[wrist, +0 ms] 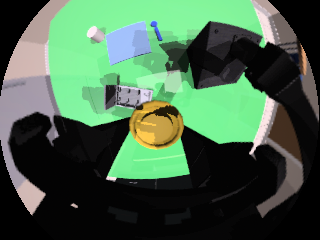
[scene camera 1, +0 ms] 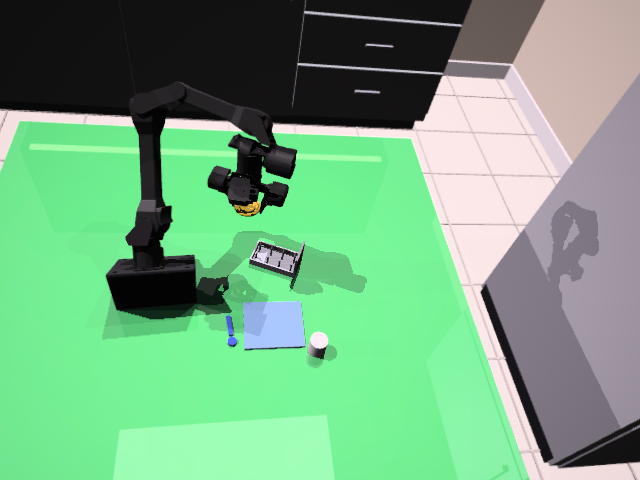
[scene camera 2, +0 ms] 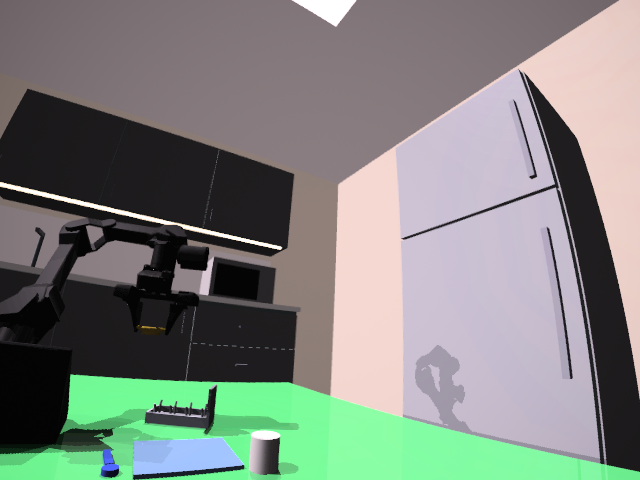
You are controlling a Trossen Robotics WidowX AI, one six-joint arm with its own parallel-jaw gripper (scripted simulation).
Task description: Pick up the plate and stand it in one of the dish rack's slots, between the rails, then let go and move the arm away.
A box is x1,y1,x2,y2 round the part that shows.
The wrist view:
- my gripper: [8,112,298,239]
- yellow plate: [129,100,183,148], held by my gripper
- grey dish rack: [104,84,152,110]
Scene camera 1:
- my gripper: [207,162,288,213]
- grey dish rack: [249,240,304,277]
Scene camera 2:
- my gripper: [113,263,198,334]
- grey dish rack: [144,384,216,428]
